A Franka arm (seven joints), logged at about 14 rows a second.
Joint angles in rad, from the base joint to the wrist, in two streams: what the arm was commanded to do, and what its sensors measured. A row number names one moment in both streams.
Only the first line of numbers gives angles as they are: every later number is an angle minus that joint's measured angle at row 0.
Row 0, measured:
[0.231 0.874 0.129 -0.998 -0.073 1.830 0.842]
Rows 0 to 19, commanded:
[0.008 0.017 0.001 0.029 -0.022 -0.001 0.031]
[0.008 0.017 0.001 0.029 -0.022 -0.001 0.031]
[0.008 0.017 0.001 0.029 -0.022 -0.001 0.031]
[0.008 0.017 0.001 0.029 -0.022 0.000 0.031]
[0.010 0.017 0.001 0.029 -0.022 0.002 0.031]
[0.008 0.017 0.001 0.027 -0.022 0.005 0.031]
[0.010 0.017 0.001 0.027 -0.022 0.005 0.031]
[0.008 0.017 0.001 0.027 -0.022 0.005 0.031]
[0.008 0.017 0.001 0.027 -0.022 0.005 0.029]
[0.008 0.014 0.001 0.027 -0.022 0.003 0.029]
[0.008 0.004 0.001 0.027 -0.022 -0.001 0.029]
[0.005 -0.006 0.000 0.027 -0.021 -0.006 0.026]
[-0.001 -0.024 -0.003 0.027 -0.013 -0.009 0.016]
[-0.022 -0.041 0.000 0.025 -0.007 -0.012 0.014]
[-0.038 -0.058 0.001 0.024 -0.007 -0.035 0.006]
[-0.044 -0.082 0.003 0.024 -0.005 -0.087 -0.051]
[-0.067 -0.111 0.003 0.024 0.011 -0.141 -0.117]
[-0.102 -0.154 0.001 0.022 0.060 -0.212 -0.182]
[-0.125 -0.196 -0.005 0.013 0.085 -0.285 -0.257]
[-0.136 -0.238 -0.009 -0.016 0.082 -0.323 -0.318]
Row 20, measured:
[-0.100 -0.136 -0.004 0.044 0.046 -0.240 -0.197]
